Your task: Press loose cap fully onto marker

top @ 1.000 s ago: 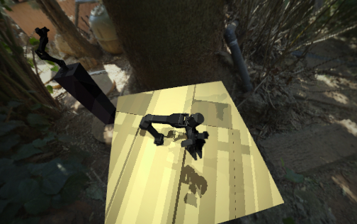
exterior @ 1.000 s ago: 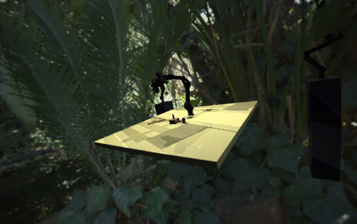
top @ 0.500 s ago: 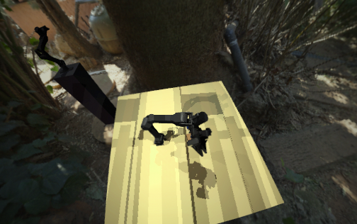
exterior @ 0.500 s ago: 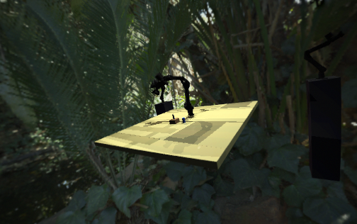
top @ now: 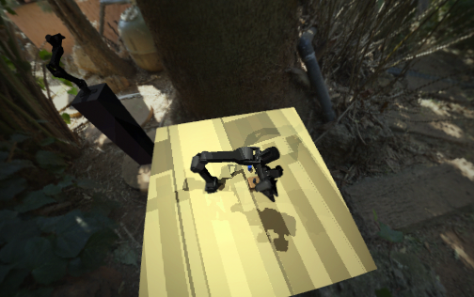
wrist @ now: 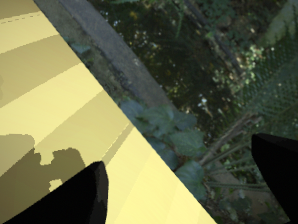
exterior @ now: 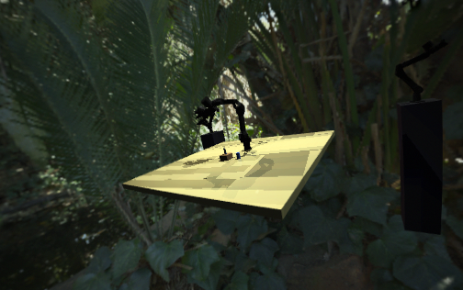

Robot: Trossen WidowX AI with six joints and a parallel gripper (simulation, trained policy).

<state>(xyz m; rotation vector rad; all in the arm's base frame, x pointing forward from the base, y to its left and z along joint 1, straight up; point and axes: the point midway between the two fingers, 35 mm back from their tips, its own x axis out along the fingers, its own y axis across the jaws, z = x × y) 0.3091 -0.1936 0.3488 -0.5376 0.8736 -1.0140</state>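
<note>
Right now the blue cap is 3 cm behind my gripper tip, 32 cm to the left of it and 31 cm below it. From my gripper tip the other things lie so: brown holder block (3 cm behind, 20 cm to the left, 32 cm below).
</note>
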